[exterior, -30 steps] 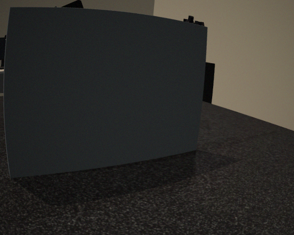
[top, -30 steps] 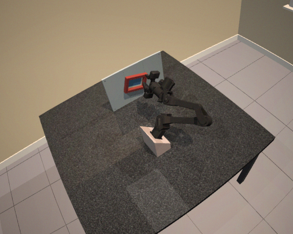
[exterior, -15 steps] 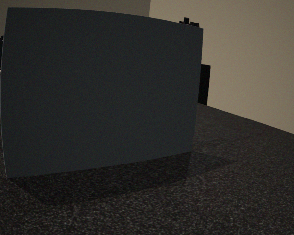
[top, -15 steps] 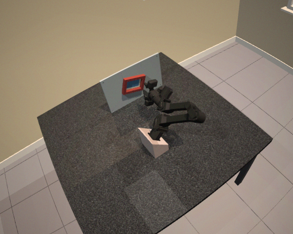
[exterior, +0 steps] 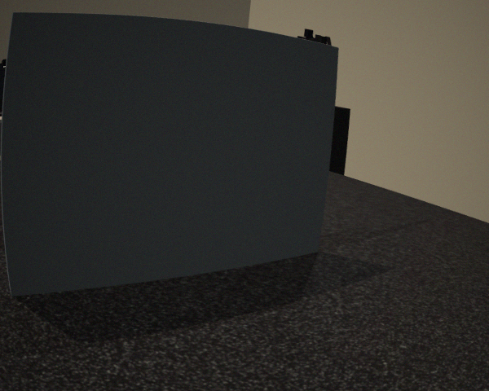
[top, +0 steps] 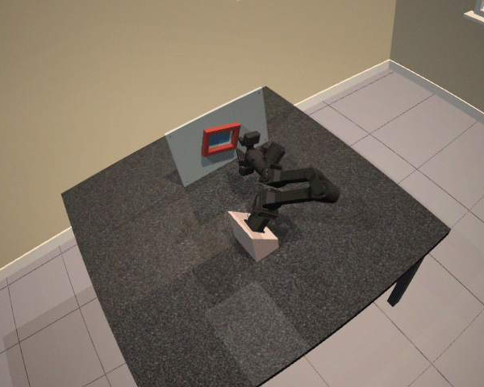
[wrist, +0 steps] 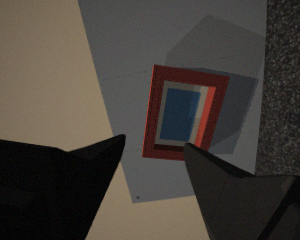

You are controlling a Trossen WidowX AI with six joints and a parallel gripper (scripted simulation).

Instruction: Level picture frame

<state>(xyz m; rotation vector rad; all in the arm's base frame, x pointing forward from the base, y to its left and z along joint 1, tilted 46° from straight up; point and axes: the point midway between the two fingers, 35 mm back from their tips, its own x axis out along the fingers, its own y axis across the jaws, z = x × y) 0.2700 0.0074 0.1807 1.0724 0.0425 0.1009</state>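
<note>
My gripper tip is now 130 mm short of the picture frame, 50 mm above it and 30 mm to the right of it. Also, from my gripper tip: grey wall panel: 140 mm ahead, 60 mm below, 10 mm to the left.
</note>
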